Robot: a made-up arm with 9 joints. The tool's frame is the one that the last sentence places. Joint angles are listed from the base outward.
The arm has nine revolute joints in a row. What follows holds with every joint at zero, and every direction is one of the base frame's. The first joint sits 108 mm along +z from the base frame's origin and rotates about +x. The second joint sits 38 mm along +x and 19 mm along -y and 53 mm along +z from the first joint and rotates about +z. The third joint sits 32 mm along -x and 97 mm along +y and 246 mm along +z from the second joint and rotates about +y. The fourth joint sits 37 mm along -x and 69 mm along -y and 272 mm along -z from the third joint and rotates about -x. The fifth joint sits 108 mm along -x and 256 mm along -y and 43 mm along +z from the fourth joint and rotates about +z. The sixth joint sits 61 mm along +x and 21 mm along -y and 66 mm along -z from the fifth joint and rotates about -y. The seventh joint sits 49 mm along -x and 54 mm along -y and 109 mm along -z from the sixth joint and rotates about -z. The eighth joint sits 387 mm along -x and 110 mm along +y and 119 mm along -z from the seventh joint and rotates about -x. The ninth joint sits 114 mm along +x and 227 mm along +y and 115 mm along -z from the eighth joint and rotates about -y. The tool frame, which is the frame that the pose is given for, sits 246 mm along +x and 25 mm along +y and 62 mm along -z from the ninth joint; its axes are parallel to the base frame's.
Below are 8 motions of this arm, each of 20 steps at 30 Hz.
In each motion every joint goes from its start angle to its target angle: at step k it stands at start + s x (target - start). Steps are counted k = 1, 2, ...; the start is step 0. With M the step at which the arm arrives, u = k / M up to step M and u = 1 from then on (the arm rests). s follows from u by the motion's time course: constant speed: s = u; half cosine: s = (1 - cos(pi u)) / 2; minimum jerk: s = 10 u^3 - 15 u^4 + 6 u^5.
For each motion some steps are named. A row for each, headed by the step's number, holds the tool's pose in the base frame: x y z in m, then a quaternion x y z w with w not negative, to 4 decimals.
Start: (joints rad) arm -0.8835 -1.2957 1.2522 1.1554 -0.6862 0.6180 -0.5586 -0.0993 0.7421
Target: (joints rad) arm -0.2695 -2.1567 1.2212 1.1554 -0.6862 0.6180 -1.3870 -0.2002 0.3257
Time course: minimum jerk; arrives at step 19
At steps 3, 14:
3: -0.3686 0.3697 0.0569 -0.6077 0.1209 -0.0626 0.7824
14: -0.1969 0.6654 0.3134 0.0087 0.3213 -0.2206 0.9209

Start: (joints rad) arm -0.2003 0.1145 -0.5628 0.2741 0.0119 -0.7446 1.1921 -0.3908 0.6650
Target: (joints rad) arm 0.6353 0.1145 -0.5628 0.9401 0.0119 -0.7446 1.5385 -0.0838 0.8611
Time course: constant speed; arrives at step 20
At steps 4, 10, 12, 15, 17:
4: 0.3068 -0.2552 0.0069 -0.2773 -0.4052 -0.5501 0.6756
10: 0.2859 -0.3046 -0.0144 -0.3354 -0.3582 -0.6185 0.6137
12: 0.2759 -0.3204 -0.0245 -0.3561 -0.3368 -0.6378 0.5942
15: 0.2580 -0.3428 -0.0422 -0.3880 -0.3000 -0.6625 0.5662
17: 0.2444 -0.3566 -0.0555 -0.4096 -0.2726 -0.6759 0.5486

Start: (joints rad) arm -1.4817 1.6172 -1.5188 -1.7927 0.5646 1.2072 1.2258 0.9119 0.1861
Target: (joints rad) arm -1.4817 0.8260 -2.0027 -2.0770 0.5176 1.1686 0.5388 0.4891 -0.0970
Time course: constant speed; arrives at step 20
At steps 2, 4, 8, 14, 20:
2: -0.0834 0.6414 0.0219 0.4488 0.5663 0.0613 0.6885
4: -0.0717 0.6433 0.0424 0.4893 0.5318 0.0818 0.6863
8: -0.0608 0.6387 0.0850 0.5632 0.4639 0.1349 0.6704
14: -0.0749 0.6113 0.1403 0.6498 0.3686 0.2408 0.6196
20: -0.1167 0.5613 0.1682 0.6990 0.2866 0.3698 0.5408

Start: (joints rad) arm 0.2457 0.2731 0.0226 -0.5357 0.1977 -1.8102 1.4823 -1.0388 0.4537
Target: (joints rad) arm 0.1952 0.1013 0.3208 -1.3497 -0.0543 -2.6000 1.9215 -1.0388 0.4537
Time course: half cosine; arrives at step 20
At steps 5, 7, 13, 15, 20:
5: -0.2105 -0.0747 -0.2529 -0.1271 0.3154 -0.2836 0.8966
7: -0.2617 -0.0644 -0.2489 -0.1475 0.3622 -0.2505 0.8856
13: -0.4297 -0.0173 -0.1948 -0.1683 0.4940 -0.0879 0.8485
15: -0.4692 -0.0011 -0.1725 -0.1569 0.5181 -0.0349 0.8401
20: -0.5100 0.0197 -0.1448 -0.1338 0.5379 0.0275 0.8319

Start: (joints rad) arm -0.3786 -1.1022 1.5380 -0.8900 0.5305 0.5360 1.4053 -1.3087 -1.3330
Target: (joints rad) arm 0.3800 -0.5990 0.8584 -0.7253 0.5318 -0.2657 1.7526 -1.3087 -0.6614
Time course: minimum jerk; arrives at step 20
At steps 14, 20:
14: -0.0191 0.2349 0.0066 0.7048 0.1517 -0.6871 0.0901
20: -0.0553 0.2580 -0.0247 0.6652 0.2394 -0.6945 0.1338

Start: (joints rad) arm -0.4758 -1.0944 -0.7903 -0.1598 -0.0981 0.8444 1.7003 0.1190 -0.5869
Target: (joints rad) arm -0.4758 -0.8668 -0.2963 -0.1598 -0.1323 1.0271 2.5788 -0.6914 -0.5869
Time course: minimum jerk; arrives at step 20
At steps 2, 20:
2: 0.1071 -0.5315 0.7340 0.4103 -0.7016 -0.4529 0.3665
20: -0.3151 -0.6152 0.5131 -0.5740 0.7660 0.2867 0.0401

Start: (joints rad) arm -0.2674 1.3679 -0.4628 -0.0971 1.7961 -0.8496 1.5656 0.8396 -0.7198
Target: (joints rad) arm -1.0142 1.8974 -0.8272 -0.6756 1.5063 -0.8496 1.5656 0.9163 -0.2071
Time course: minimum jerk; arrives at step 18
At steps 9, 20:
9: 0.4181 0.0413 -0.5436 -0.5154 -0.3307 0.4835 0.6255
20: 0.0130 -0.0765 -0.6448 -0.3989 -0.1855 0.6922 0.5721

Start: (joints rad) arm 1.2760 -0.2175 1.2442 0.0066 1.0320 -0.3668 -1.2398 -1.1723 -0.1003
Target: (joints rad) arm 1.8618 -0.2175 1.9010 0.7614 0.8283 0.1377 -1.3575 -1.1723 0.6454
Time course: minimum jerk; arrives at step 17
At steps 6, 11, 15, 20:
6: -0.3044 -0.6659 -0.2374 -0.4471 -0.3055 -0.6854 0.4867
11: -0.0826 -0.5143 -0.3679 -0.3963 -0.3673 -0.6559 0.5271
15: 0.0008 -0.4060 -0.3930 -0.3617 -0.3779 -0.6656 0.5323
20: 0.0054 -0.3990 -0.3935 -0.3595 -0.3781 -0.6665 0.5325

